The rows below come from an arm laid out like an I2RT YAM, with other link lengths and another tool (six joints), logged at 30 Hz.
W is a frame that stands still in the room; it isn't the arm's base.
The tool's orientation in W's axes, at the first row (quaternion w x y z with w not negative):
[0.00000 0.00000 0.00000 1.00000]
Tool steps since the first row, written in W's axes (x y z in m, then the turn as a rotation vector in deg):
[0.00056 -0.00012 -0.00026 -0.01 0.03 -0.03]
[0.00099 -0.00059 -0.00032 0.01 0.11 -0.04]
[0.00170 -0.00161 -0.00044 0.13 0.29 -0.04]
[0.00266 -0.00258 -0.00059 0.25 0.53 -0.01]
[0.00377 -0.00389 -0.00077 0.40 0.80 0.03]
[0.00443 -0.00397 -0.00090 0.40 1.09 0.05]
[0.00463 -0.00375 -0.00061 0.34 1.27 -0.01]
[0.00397 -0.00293 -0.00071 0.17 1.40 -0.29]
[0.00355 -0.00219 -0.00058 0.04 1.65 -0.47]
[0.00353 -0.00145 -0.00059 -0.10 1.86 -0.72]
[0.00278 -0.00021 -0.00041 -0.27 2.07 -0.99]
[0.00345 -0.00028 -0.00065 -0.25 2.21 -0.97]
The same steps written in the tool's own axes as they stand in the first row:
[-0.00056 0.00012 -0.00026 0.01 -0.03 -0.03]
[-0.00099 0.00059 -0.00032 -0.01 -0.11 -0.04]
[-0.00170 0.00161 -0.00044 -0.13 -0.29 -0.04]
[-0.00266 0.00258 -0.00059 -0.25 -0.53 -0.01]
[-0.00377 0.00389 -0.00077 -0.40 -0.80 0.03]
[-0.00443 0.00397 -0.00090 -0.40 -1.09 0.05]
[-0.00463 0.00375 -0.00061 -0.34 -1.27 -0.01]
[-0.00397 0.00293 -0.00071 -0.17 -1.40 -0.29]
[-0.00355 0.00219 -0.00058 -0.04 -1.65 -0.47]
[-0.00353 0.00145 -0.00059 0.10 -1.86 -0.72]
[-0.00278 0.00021 -0.00041 0.27 -2.07 -0.99]
[-0.00345 0.00028 -0.00065 0.25 -2.21 -0.97]

